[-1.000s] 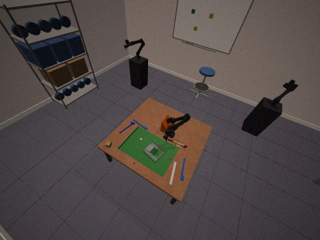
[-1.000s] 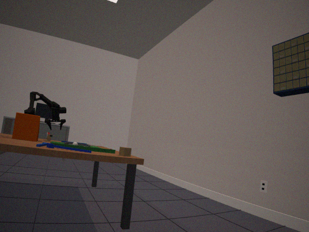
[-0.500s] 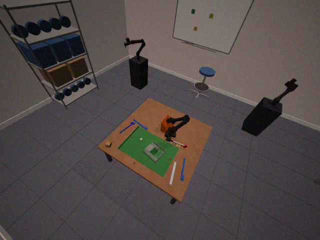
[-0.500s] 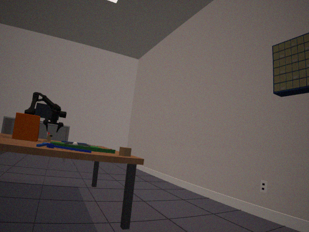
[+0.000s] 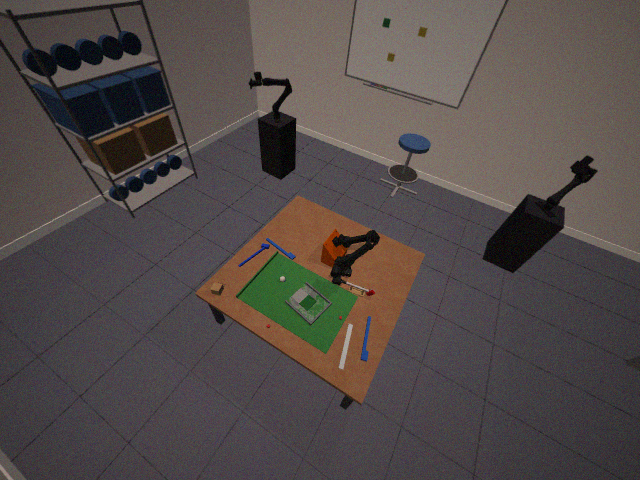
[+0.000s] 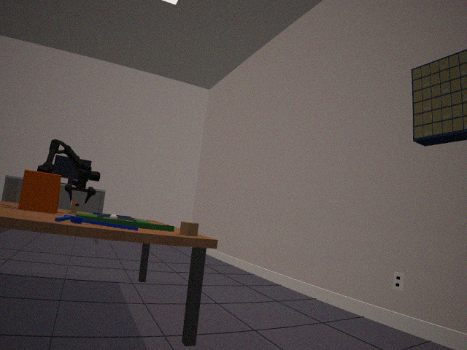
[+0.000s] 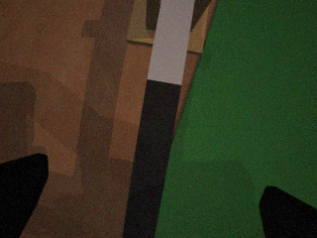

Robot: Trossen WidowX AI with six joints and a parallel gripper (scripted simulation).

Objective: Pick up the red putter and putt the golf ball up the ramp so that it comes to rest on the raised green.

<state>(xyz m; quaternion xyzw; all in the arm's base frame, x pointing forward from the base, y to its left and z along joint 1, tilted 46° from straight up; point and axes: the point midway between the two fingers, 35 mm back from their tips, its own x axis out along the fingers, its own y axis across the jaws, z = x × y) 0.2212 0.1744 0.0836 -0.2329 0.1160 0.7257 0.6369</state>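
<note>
Right now my gripper tip is 11 cm to the right of the red putter, 3 cm past it and 2 cm above it. From my gripper tip the other things lie so: white golf ball 37 cm to the right, 22 cm ahead, 5 cm below; white bar 36 cm ahead, 26 cm to the left, 7 cm below; green mat 26 cm ahead, 20 cm to the right, 7 cm below.
</note>
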